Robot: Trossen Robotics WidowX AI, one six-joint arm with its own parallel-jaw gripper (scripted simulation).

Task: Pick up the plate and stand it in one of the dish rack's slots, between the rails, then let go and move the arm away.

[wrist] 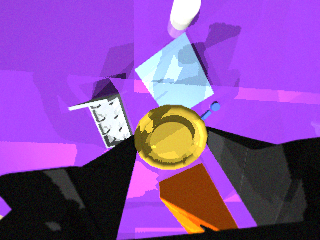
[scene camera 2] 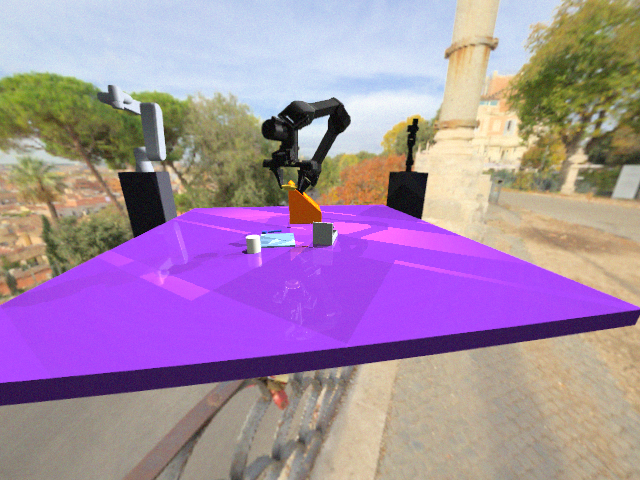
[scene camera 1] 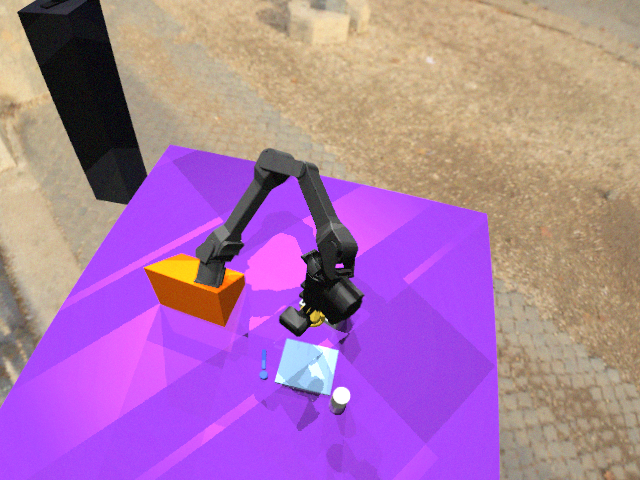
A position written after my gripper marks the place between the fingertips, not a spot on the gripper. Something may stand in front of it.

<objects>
my gripper: wrist 169,135; scene camera 2 290,189; scene camera 1 311,317
</objects>
